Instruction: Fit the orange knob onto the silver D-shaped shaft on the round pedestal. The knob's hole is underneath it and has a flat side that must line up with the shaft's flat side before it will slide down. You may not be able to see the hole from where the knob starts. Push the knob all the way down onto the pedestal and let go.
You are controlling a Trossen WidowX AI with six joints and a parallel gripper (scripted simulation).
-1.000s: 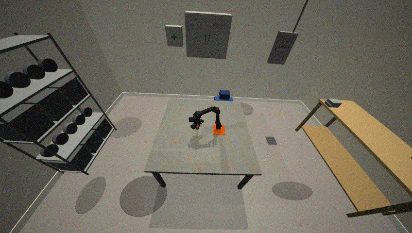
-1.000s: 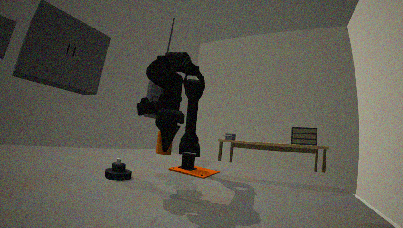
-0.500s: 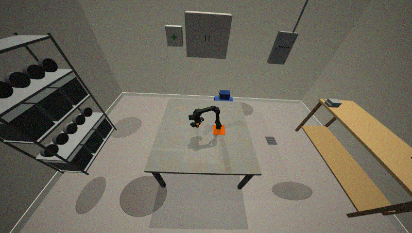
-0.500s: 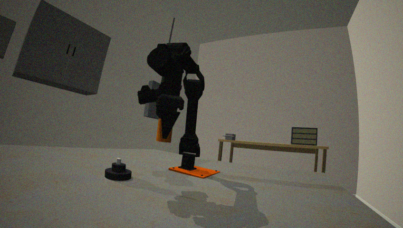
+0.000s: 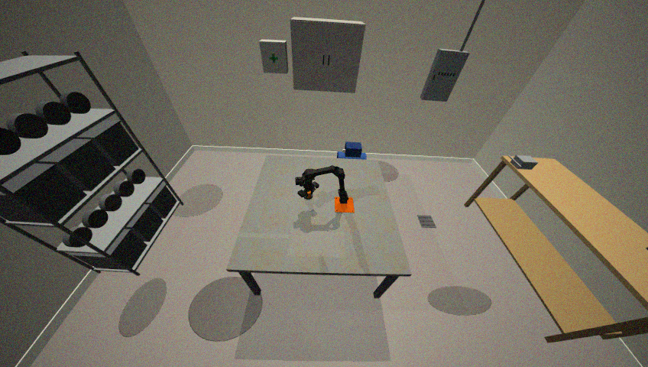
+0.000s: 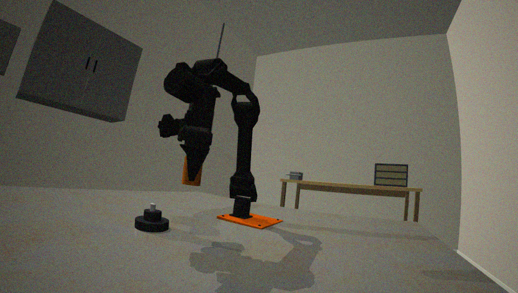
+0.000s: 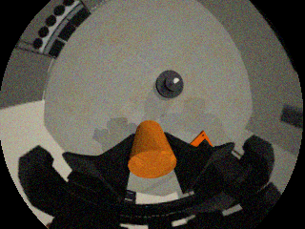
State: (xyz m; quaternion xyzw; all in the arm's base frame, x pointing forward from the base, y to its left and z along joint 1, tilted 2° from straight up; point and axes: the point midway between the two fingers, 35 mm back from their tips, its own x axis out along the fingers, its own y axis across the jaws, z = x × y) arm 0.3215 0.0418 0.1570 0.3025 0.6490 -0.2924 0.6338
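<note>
Right now my gripper tip is 1 cm short of the round pedestal, 12 cm to the left of it and 10 cm above it. The rest, counted from my gripper tip: orange knob (3 cm above).
</note>
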